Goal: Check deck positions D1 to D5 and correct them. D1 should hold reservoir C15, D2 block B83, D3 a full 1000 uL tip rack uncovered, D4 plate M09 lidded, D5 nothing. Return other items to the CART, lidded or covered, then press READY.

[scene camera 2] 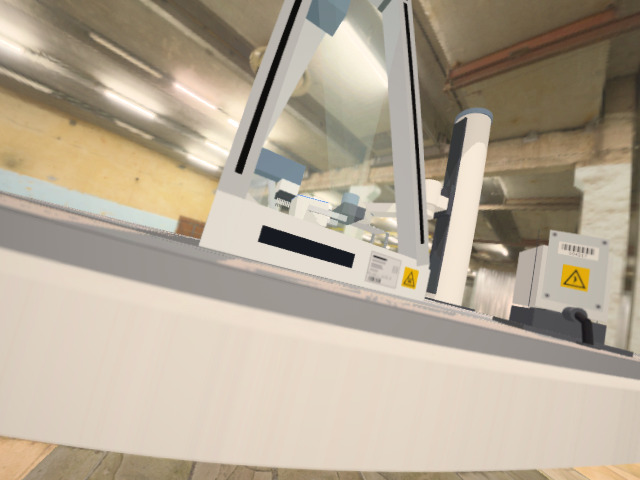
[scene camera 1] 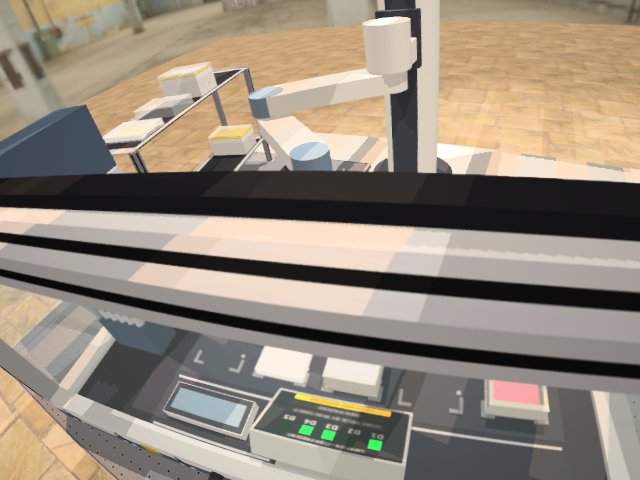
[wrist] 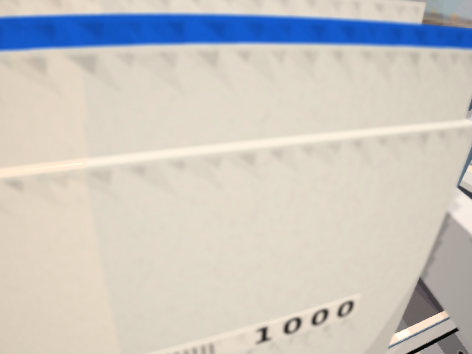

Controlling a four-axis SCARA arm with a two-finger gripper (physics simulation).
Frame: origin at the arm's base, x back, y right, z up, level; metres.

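Seen in the pictures: gripper, fingertip midpoint: (scene camera 2: pixel 305 210).
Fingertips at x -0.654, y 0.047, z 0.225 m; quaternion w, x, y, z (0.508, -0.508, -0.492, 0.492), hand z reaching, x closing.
Offsets run from my fingertips to a thing's top centre.
A pale tip rack (wrist: pixel 225 210) (scene camera 2: pixel 305 205) with a blue band and the label 1000 fills the wrist view. My gripper (scene camera 2: pixel 326 212) is shut on it; the fingertips are hidden in scene camera 1. A pink-topped item @[dy -0.398, dx +0.019, dz -0.127 m] (scene camera 1: pixel 516 393) stands at D1. D2 shows bare corner guides. A pale block-like item @[dy -0.156, dx -0.030, dz -0.117 m] (scene camera 1: pixel 352 376) stands at D3 and a white-topped item (scene camera 1: pixel 283 364) at D4. D5 shows bare corner guides. On the lamp panel (scene camera 1: pixel 330 445), D1, D3 and D4 are green; D2 and D5 are dark. The cart (scene camera 1: pixel 230 76) holds several items. The READY button cannot be made out.
The cart's upper shelf bears a tall yellow-lined rack @[dy +0.507, dx +0.395, dz +0.202 m] (scene camera 1: pixel 187 82), a grey item @[dy +0.481, dx +0.268, dz +0.162 m] (scene camera 1: pixel 164 106) and a low white item @[dy +0.454, dx +0.141, dz +0.154 m] (scene camera 1: pixel 133 130); a yellow-topped box @[dy +0.534, dx +0.522, dz -0.042 m] (scene camera 1: pixel 232 139) is lower. A thick enclosure beam (scene camera 1: pixel 310 289) crosses in front. A screen (scene camera 1: pixel 208 409) sits beside the lamp panel.
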